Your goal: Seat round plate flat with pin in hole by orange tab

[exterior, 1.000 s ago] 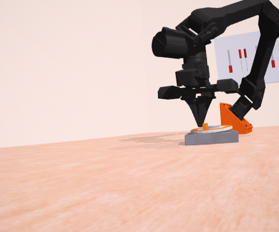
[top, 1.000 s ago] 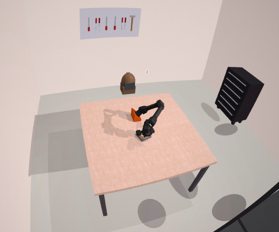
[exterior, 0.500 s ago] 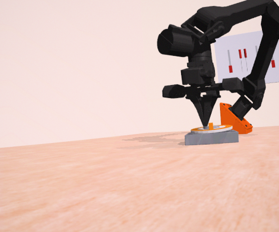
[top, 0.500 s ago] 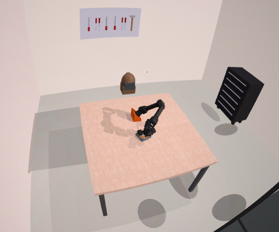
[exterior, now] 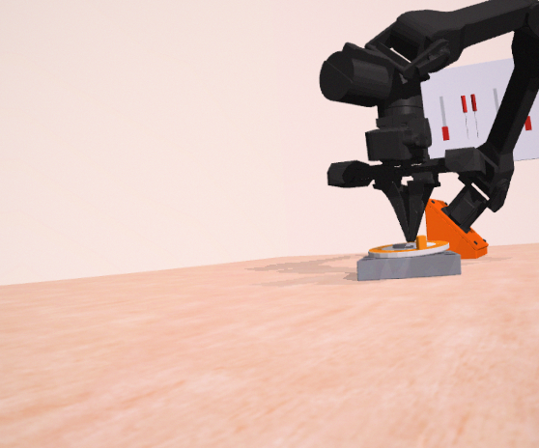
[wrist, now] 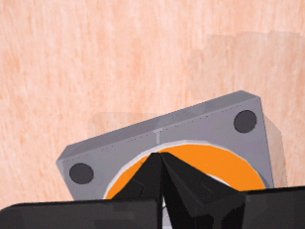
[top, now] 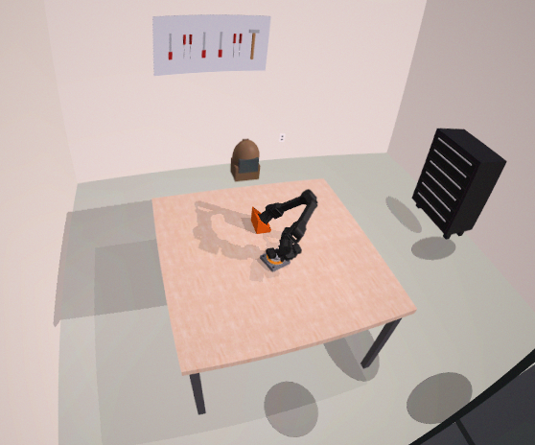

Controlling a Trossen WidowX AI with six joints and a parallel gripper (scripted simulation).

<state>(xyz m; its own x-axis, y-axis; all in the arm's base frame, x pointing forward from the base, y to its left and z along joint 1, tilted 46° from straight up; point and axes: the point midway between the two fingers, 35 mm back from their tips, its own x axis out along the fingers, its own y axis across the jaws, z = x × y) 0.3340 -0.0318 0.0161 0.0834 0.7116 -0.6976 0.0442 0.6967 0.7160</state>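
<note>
The round plate is 30 mm behind my gripper tip and 10 mm below it. Also, from my gripper tip: base (50 mm behind, 20 mm to the right, 20 mm below).
</note>
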